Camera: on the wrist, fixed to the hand. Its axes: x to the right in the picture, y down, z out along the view.
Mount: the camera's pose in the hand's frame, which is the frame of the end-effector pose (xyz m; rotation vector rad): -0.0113 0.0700 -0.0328 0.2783 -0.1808 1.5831
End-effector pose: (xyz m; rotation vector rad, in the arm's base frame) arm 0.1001 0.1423 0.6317 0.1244 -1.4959 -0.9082
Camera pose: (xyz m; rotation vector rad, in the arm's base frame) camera 0.1616 0.1814 0.6597 -0.8569 -1.3389 0.5763
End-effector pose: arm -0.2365 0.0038 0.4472 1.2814 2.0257 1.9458
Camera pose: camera -0.2117 -0.0388 0.5078 -2.0126 -0.5881 -0.8474
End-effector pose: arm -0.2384 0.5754 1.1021 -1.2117 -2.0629 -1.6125
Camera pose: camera -0.1893 0.5437 1.1540 -2.0013 -0.6699 -0.4161
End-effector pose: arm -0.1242 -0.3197 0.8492 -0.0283 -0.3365 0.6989
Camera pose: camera -0.1658 -0.2703 0.8052 0.0435 -0.3461 2.3224
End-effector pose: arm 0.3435 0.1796 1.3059 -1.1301 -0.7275 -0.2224
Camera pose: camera 0.3844 0.1789 1.2393 -1.1608 0.1412 1.2810
